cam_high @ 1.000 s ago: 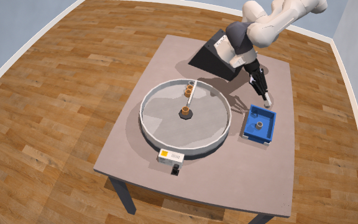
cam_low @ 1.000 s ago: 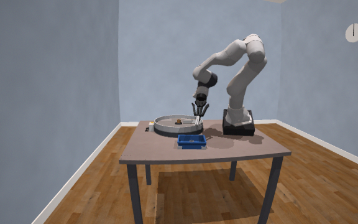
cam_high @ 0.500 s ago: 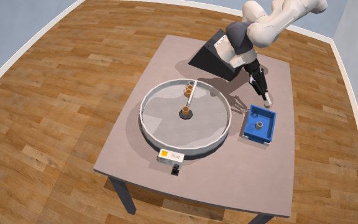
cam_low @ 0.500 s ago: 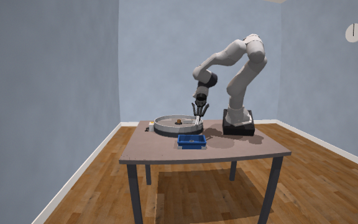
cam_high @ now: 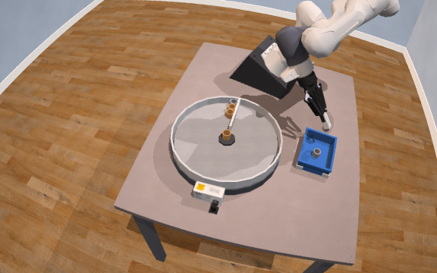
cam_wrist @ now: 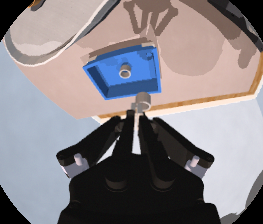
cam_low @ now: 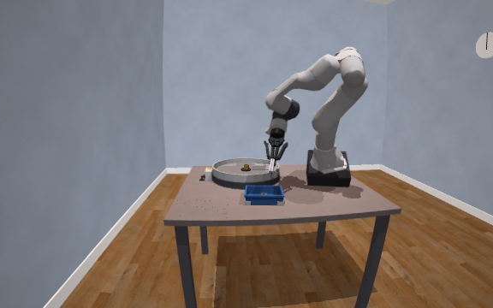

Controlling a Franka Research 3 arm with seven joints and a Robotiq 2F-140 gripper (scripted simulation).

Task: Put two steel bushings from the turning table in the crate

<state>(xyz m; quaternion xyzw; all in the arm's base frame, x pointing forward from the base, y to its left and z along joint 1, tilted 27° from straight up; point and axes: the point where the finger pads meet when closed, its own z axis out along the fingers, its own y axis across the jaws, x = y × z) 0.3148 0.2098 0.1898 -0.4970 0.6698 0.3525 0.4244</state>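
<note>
Now: the blue crate 15 cm below my hand, 4 cm ahead of it and 2 cm to the left of it. The rest, counted from my hand: grey round turning table: 34 cm to the right, 15 cm ahead, 12 cm below.
</note>
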